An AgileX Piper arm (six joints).
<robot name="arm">
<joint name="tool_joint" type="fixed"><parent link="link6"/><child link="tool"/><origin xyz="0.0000 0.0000 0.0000" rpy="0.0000 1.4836 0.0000"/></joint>
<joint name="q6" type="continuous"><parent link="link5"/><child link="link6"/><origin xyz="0.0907 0.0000 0.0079" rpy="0.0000 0.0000 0.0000"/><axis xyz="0.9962 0 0.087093"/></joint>
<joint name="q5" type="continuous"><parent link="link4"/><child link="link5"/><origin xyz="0.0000 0.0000 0.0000" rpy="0.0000 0.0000 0.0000"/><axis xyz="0 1 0"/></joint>
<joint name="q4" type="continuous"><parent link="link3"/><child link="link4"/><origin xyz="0.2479 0.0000 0.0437" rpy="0.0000 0.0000 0.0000"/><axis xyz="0.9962 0 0.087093"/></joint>
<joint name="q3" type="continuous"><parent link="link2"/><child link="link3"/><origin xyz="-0.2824 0.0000 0.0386" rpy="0.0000 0.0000 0.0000"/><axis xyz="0 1 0"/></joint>
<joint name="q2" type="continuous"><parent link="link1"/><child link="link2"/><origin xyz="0.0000 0.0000 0.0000" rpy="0.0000 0.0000 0.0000"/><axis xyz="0 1 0"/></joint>
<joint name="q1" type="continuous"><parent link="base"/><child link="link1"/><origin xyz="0.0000 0.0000 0.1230" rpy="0.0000 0.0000 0.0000"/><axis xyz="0 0 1"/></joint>
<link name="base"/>
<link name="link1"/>
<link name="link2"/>
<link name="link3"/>
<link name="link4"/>
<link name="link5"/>
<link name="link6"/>
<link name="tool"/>
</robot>
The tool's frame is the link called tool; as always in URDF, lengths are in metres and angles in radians. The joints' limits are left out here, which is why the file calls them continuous.
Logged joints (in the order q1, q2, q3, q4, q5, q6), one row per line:
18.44 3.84 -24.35 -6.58 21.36 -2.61
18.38 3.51 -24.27 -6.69 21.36 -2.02
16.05 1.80 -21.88 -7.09 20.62 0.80
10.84 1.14 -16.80 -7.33 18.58 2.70
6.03 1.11 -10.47 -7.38 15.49 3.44
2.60 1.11 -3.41 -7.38 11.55 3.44
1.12 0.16 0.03 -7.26 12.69 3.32
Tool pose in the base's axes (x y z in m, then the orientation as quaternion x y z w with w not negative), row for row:
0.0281 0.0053 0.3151 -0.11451 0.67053 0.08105 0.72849
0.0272 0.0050 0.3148 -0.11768 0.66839 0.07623 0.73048
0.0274 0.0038 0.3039 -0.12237 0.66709 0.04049 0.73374
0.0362 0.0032 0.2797 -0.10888 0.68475 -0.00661 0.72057
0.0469 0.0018 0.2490 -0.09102 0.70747 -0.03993 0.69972
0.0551 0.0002 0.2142 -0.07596 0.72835 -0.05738 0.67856
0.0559 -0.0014 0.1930 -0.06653 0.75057 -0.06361 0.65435
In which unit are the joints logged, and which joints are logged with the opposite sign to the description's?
The joints are logged in degrees. Opposite sign: q6.
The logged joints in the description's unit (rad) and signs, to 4 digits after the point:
0.3218 0.0670 -0.4250 -0.1148 0.3728 0.0456
0.3208 0.0613 -0.4236 -0.1168 0.3728 0.0353
0.2801 0.0314 -0.3819 -0.1237 0.3599 -0.0140
0.1892 0.0199 -0.2932 -0.1279 0.3243 -0.0471
0.1052 0.0194 -0.1827 -0.1288 0.2704 -0.0600
0.0454 0.0194 -0.0595 -0.1288 0.2016 -0.0600
0.0195 0.0028 0.0005 -0.1267 0.2215 -0.0579

